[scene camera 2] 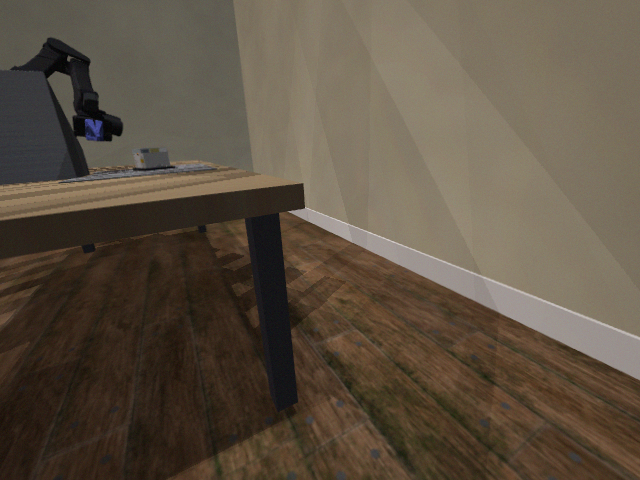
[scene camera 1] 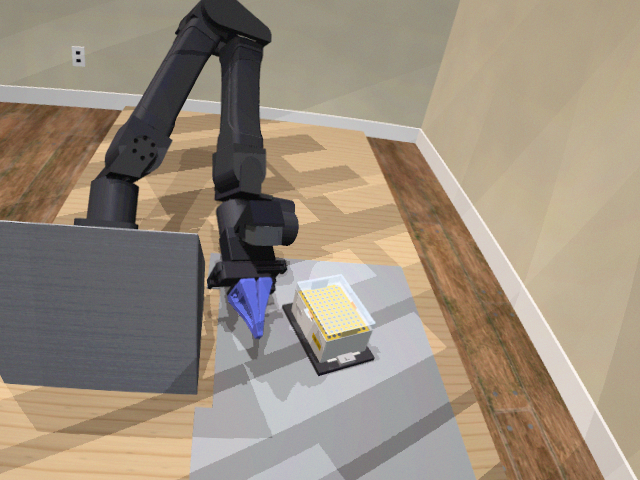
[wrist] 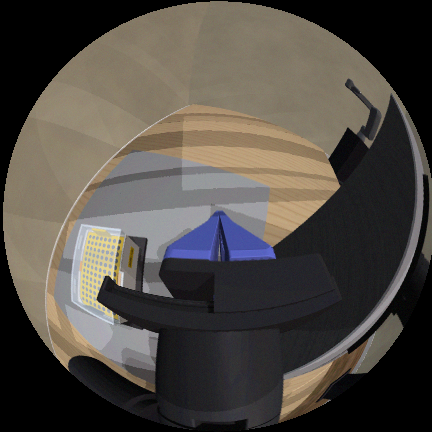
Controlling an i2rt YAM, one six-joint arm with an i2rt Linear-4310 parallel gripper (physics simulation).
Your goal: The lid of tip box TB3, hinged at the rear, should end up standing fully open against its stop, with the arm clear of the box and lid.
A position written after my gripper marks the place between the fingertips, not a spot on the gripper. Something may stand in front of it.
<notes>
My gripper [scene camera 1: 259, 337] is shut and holds nothing. Further things: a lid [scene camera 1: 337, 311] and a grey mat [scene camera 1: 270, 407].
The lid shows as well in the wrist view [wrist: 98, 250]. My gripper shows as well in scene camera 2 [scene camera 2: 98, 138]. The grey mat shows as well in scene camera 2 [scene camera 2: 100, 175] and in the wrist view [wrist: 161, 197].
</notes>
